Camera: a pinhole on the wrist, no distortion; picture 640 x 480 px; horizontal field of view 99.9 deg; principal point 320.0 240.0 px. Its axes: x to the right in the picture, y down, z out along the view. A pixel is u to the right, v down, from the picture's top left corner.
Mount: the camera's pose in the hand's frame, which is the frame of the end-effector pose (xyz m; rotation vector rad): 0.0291 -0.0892 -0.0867 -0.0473 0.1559 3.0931
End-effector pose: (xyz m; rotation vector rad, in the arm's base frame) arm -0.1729 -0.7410 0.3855 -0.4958 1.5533 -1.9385
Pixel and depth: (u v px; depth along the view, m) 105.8 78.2 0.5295
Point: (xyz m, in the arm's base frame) -0.1900 -1.3850 0.2000
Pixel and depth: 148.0 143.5 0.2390
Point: -0.2123 -0.9696 0.3946
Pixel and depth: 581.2 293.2 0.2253
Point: 0.0373 -0.6975 0.5319
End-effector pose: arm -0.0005 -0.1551 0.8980 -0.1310 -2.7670 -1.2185
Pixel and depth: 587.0 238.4 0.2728
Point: 0.2274 -0.0661 0.7102
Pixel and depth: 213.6 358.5 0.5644
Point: -0.2948 0.0322 0.3794
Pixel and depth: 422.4 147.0 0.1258
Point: 0.0134 -0.1528 0.8506
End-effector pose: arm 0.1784 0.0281 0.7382 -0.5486 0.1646 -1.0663
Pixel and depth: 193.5 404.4 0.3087
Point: 0.1511 -0.1146 1.0936
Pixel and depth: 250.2 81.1 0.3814
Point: 0.4784 0.0744 0.9038
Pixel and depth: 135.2 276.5 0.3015
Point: 0.2895 -0.1287 1.0136
